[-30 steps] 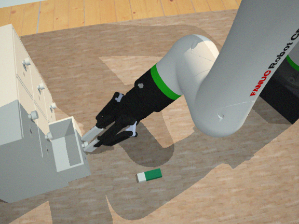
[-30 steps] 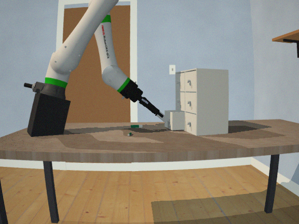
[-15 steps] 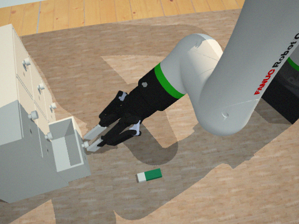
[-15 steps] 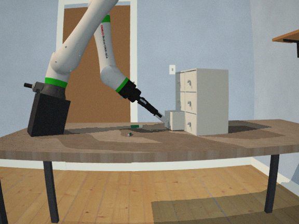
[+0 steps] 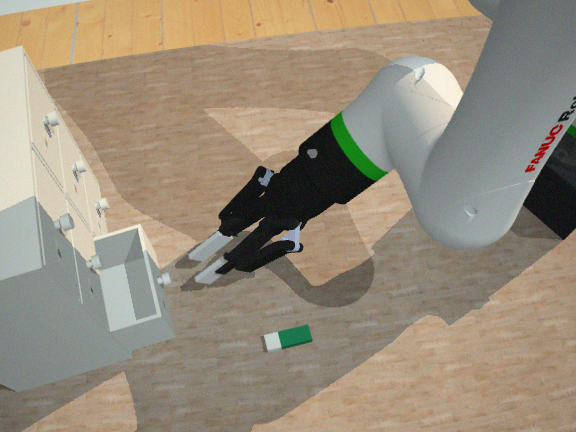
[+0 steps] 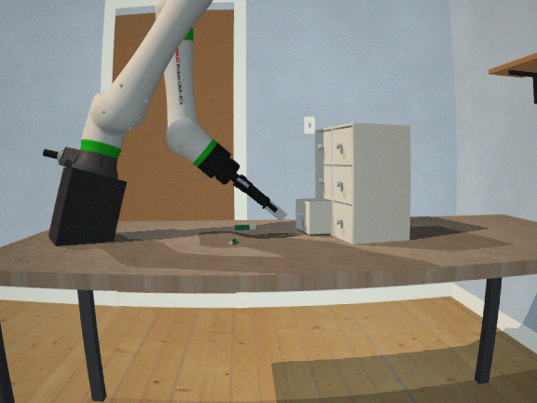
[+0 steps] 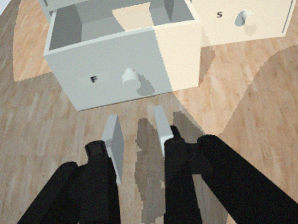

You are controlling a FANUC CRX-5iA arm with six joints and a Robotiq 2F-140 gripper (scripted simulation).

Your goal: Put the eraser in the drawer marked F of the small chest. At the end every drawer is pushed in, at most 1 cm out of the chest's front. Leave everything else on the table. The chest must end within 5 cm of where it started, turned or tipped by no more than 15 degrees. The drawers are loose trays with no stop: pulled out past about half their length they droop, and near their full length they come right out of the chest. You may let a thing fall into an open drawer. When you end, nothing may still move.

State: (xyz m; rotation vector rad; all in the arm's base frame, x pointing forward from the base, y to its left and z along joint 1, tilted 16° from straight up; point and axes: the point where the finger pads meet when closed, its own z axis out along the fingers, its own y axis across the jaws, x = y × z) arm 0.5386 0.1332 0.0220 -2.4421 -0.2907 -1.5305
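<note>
Now: hand 100 mm to the right of the eraser, 100 mm past it and 70 mm above it. From my hand the other things lie so: green battery: 170 mm to the right, 100 mm behind, 70 mm below.
</note>
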